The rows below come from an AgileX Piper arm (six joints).
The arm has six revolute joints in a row. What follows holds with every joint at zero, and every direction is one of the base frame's. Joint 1 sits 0.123 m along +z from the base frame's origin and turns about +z. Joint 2 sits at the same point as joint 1 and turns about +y. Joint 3 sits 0.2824 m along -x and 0.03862 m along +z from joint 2 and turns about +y. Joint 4 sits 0.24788 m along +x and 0.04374 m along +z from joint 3 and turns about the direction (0.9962, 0, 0.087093). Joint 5 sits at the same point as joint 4 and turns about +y. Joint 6 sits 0.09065 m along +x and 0.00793 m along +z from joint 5 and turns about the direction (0.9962, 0, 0.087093). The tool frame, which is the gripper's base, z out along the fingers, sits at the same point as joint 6; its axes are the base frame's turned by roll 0, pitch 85.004 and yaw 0 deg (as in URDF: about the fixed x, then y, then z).
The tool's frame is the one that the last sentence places.
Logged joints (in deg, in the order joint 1, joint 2, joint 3, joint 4, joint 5, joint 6), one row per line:
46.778 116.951 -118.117 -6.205 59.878 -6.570
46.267 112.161 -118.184 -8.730 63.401 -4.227
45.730 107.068 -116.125 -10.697 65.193 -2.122
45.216 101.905 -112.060 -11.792 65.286 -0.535
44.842 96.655 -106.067 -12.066 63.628 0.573
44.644 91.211 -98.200 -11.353 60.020 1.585
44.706 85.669 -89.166 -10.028 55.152 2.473
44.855 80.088 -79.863 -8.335 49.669 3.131
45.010 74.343 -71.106 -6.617 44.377 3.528
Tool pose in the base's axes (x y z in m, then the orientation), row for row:
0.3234 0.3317 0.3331 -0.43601 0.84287 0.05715 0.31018
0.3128 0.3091 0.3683 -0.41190 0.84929 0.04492 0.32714
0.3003 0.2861 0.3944 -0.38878 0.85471 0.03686 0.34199
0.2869 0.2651 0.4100 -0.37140 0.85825 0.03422 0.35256
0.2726 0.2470 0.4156 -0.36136 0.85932 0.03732 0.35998
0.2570 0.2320 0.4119 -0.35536 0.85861 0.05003 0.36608
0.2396 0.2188 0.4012 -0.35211 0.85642 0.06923 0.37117
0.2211 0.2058 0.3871 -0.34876 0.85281 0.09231 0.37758
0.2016 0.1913 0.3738 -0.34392 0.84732 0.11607 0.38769
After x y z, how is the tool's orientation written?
As a quaternion, x y z w.
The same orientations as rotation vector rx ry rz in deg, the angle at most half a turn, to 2 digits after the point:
-65.98 127.55 8.65
-61.81 127.45 6.74
-57.92 127.34 5.49
-55.05 127.22 5.07
-53.37 126.93 5.51
-52.34 126.45 7.37
-51.73 125.83 10.17
-51.08 124.91 13.52
-50.14 123.52 16.92

